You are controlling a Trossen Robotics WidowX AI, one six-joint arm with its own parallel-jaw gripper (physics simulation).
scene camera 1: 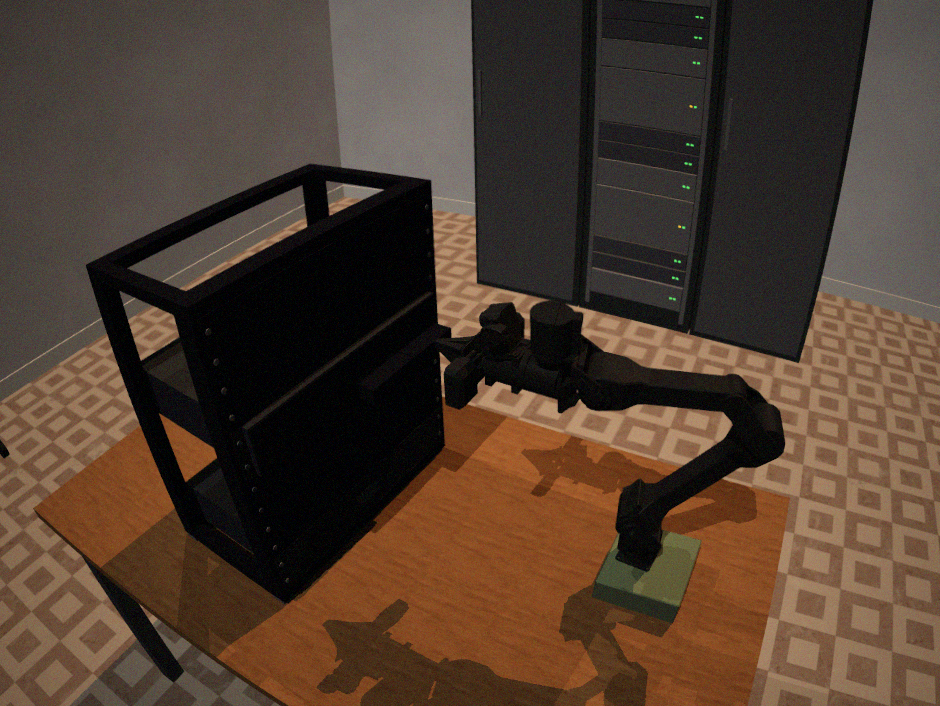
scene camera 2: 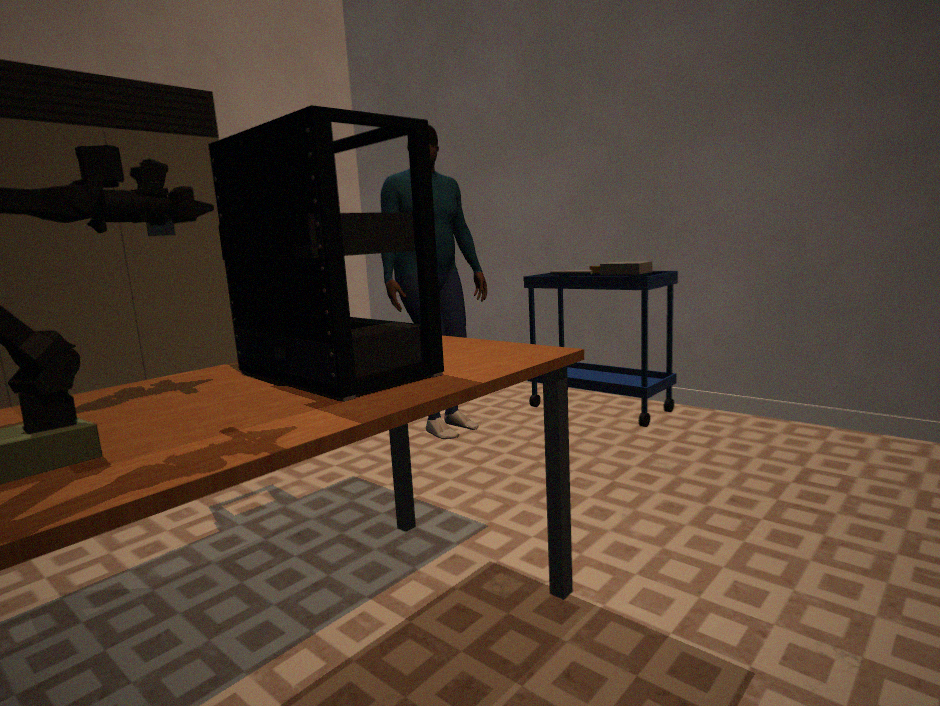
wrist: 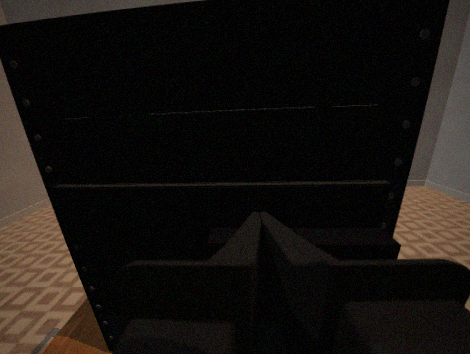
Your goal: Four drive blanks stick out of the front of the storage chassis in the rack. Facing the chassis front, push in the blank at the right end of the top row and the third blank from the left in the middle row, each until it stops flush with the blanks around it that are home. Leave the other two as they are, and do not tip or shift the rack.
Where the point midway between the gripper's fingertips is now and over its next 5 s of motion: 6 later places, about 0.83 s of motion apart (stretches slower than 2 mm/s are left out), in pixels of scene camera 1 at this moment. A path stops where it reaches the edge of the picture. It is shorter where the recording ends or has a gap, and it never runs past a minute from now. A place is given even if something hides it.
My gripper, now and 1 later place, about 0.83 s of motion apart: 435,342; 470,341
